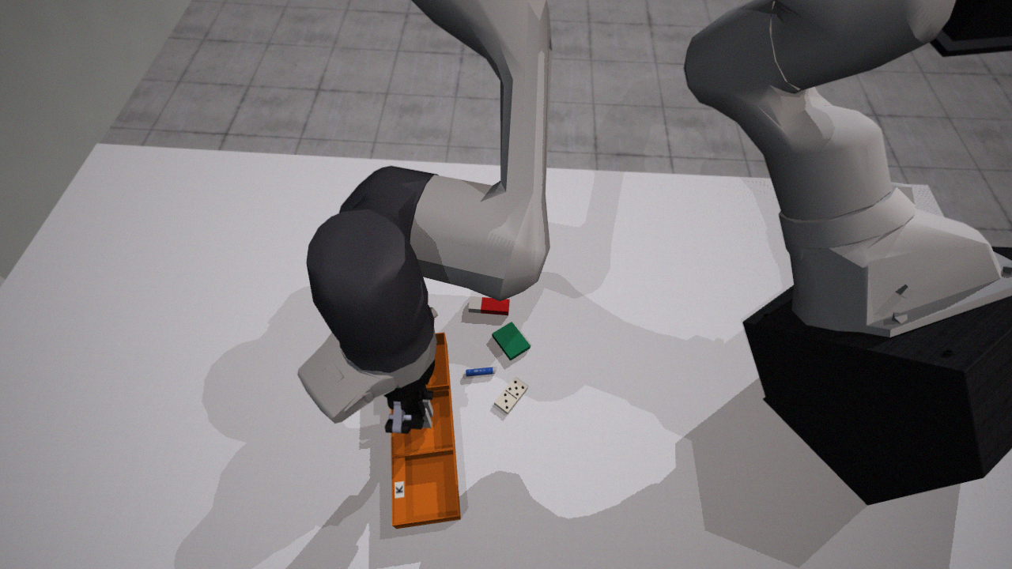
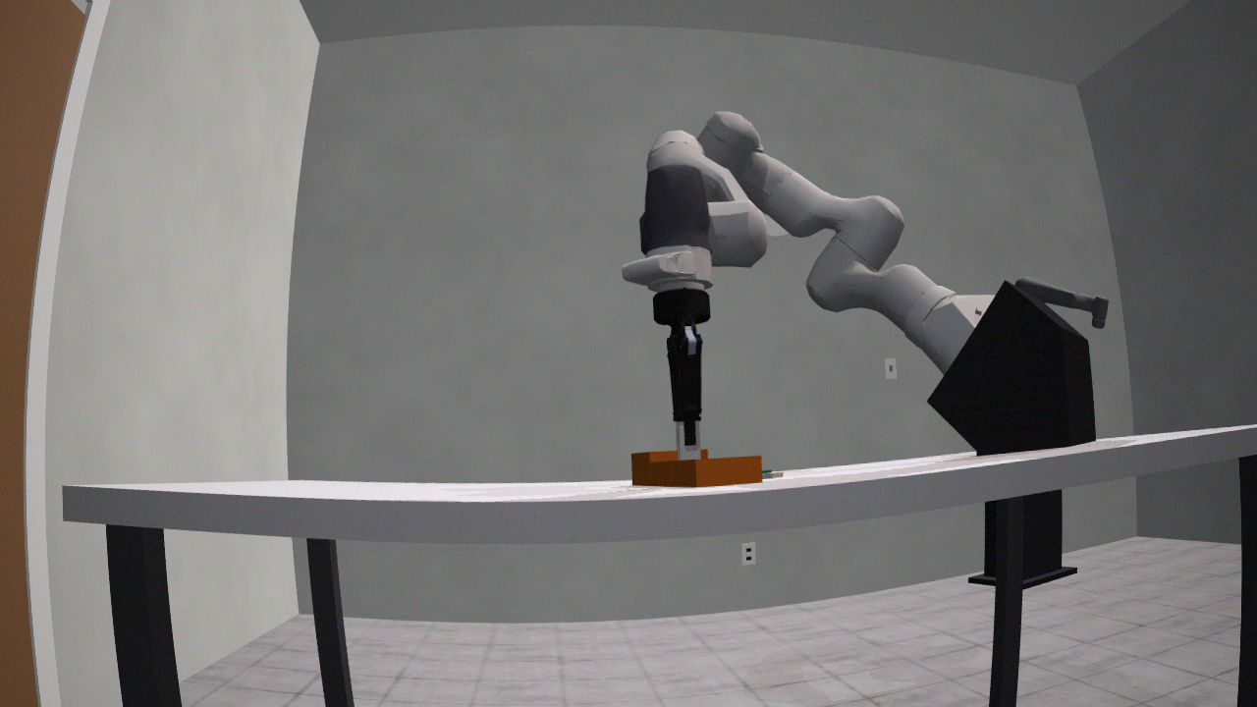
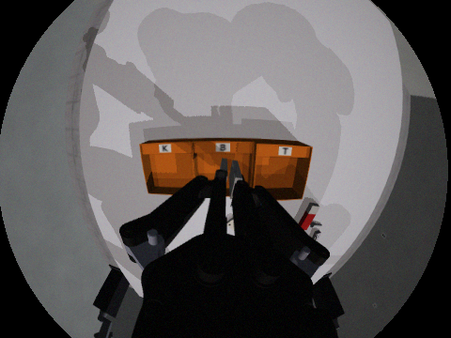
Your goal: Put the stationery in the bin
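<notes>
My gripper is now 1 cm to the right of the tray and 3 cm above it. Round my hand: white domino: 13 cm behind, 2 cm to the right, 5 cm below; green pad: 14 cm behind, 11 cm to the right, 5 cm below; small blue pen-like stick: 9 cm behind, 7 cm to the right, 5 cm below.
</notes>
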